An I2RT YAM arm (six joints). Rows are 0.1 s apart.
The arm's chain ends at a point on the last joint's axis. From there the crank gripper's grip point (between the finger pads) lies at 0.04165 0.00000 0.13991 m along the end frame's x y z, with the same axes.
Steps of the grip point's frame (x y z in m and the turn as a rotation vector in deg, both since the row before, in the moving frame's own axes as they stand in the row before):
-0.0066 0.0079 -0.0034 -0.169 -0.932 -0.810
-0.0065 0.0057 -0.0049 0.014 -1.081 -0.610
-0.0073 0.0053 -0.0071 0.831 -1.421 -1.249
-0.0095 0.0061 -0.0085 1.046 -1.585 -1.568
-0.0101 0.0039 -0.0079 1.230 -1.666 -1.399
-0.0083 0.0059 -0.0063 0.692 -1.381 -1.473
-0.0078 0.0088 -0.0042 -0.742 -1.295 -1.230
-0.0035 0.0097 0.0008 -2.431 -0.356 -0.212
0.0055 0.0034 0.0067 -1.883 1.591 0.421
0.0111 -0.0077 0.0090 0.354 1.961 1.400
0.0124 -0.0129 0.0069 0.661 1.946 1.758
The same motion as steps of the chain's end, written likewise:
-0.0043 0.0081 -0.0041 -0.169 -0.932 -0.810
-0.0039 0.0062 -0.0057 0.014 -1.081 -0.610
-0.0038 0.0082 -0.0081 0.831 -1.421 -1.249
-0.0056 0.0098 -0.0096 1.046 -1.585 -1.568
-0.0060 0.0079 -0.0090 1.230 -1.666 -1.399
-0.0049 0.0086 -0.0072 0.692 -1.381 -1.473
-0.0046 0.0078 -0.0051 -0.742 -1.295 -1.230
-0.0026 0.0039 0.0007 -2.431 -0.356 -0.212
0.0017 -0.0015 0.0080 -1.883 1.591 0.421
0.0063 -0.0079 0.0105 0.354 1.961 1.400
0.0077 -0.0126 0.0084 0.661 1.946 1.758

